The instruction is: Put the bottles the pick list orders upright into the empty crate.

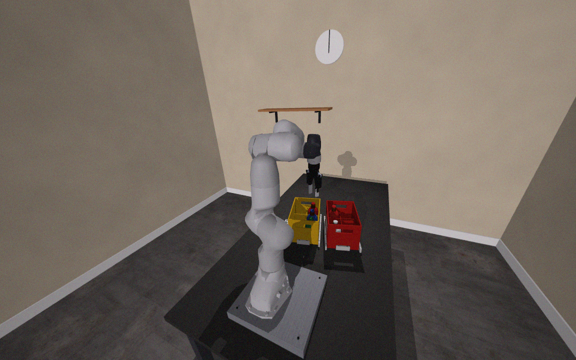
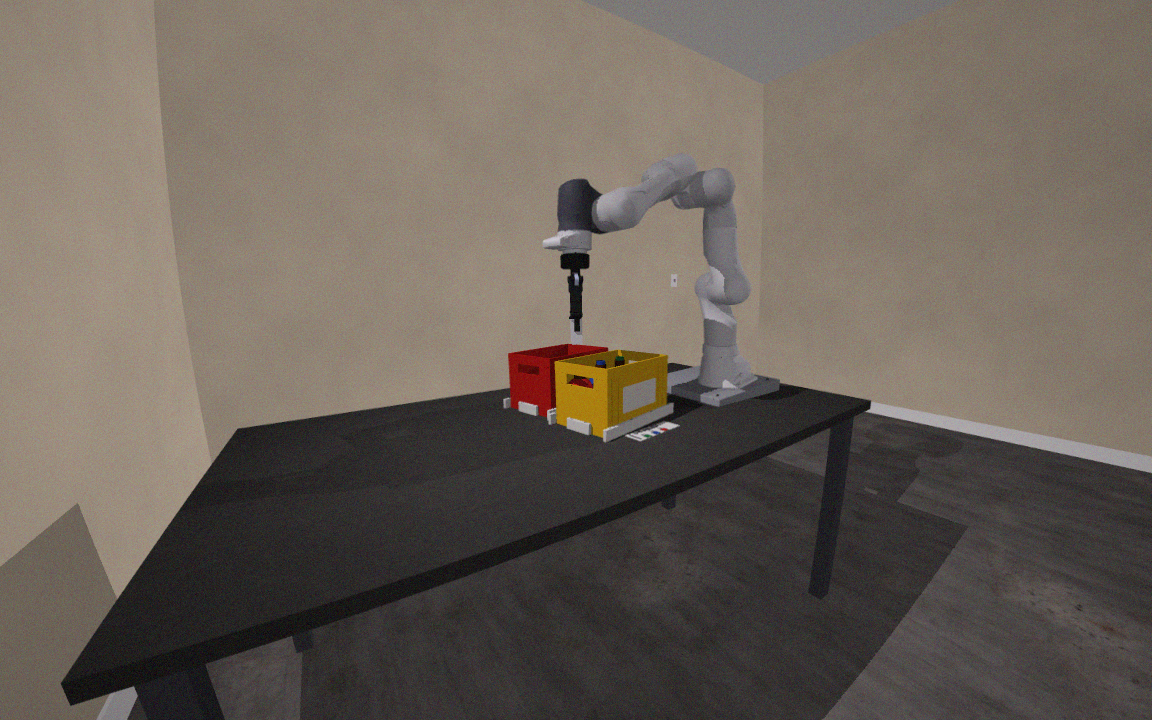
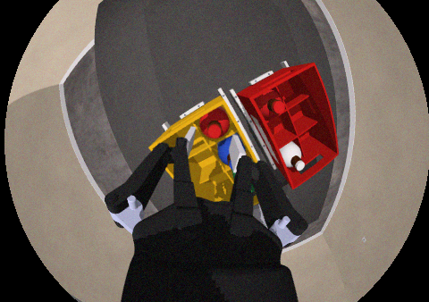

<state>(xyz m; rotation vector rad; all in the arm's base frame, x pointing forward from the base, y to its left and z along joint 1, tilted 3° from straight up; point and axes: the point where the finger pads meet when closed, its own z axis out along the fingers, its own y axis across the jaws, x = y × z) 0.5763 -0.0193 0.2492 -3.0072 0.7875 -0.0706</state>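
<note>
Now: hand 70 mm past the red crate, 210 mm to the left of it and 170 mm above it. Round my hand: green-labelled bottle: 180 mm behind, 40 mm to the right, 170 mm below; then yellow crate: 110 mm behind, 20 mm to the left, 170 mm below; then blue-labelled bottle: 90 mm behind, 20 mm to the right, 170 mm below.
</note>
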